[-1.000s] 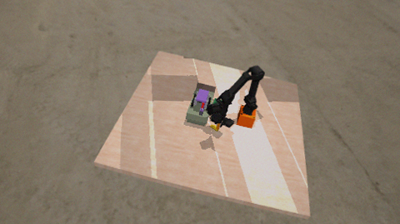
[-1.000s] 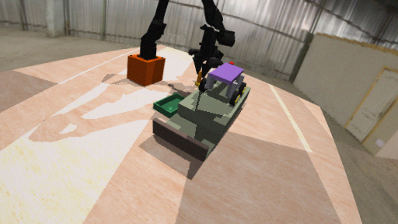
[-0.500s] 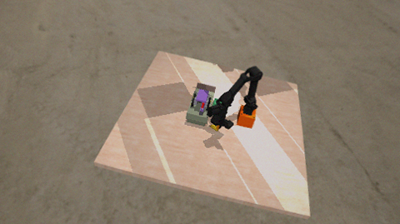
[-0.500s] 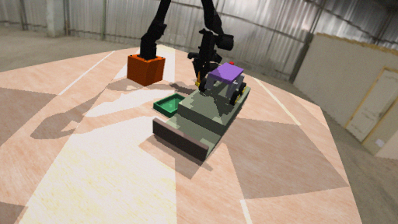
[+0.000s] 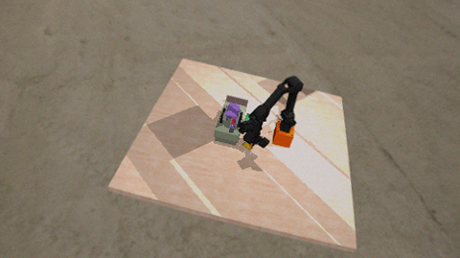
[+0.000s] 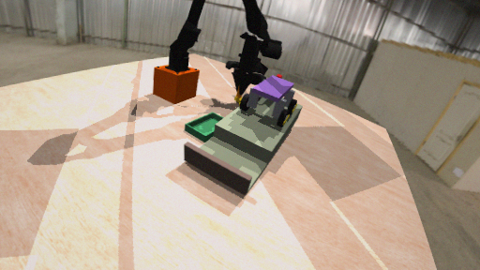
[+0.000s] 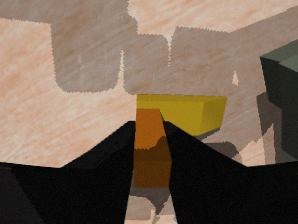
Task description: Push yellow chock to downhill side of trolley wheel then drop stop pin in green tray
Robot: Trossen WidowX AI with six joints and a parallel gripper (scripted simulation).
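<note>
Now: the stop pin 14 cm ahead of my gripper tip, 3 cm to the right of it and 9 cm above it. Round my gripper tip: yellow chock: 2 cm ahead, 1 cm to the right, 1 cm below; dark raised lip: 19 cm ahead, 38 cm to the right; trolley: 17 cm ahead, 12 cm to the right, 7 cm above.
</note>
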